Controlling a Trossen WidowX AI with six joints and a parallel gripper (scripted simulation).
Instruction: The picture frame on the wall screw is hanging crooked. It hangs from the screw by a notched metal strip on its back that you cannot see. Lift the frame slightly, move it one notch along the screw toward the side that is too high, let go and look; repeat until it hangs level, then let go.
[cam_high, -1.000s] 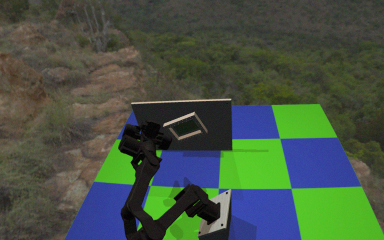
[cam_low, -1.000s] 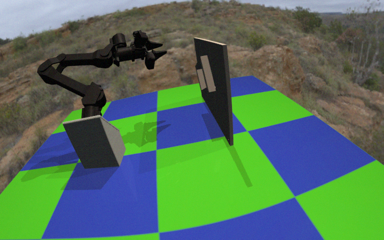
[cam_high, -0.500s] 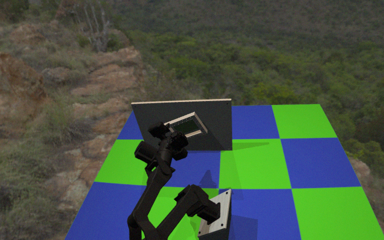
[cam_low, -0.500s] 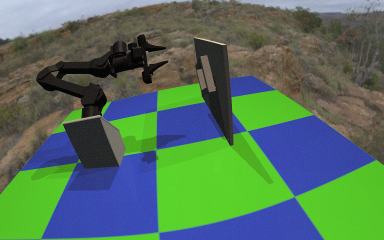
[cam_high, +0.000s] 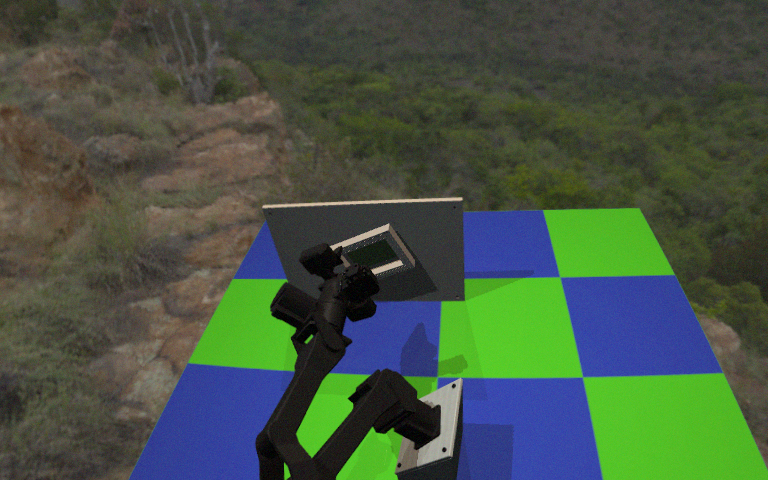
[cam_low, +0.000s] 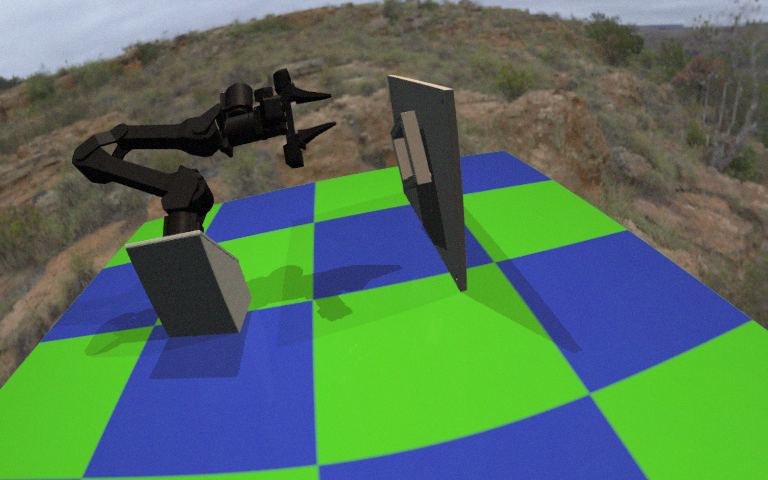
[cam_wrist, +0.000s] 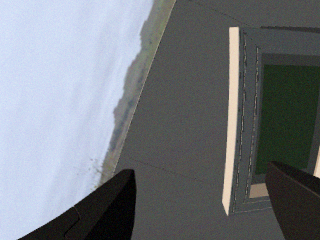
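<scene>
Now: gripper tip 130 mm short of the picture frame, 20 mm to the left of it and 110 mm above it. From my gripper tip the other things lie so: wall panel: 140 mm ahead, 10 mm to the right, 120 mm below.
</scene>
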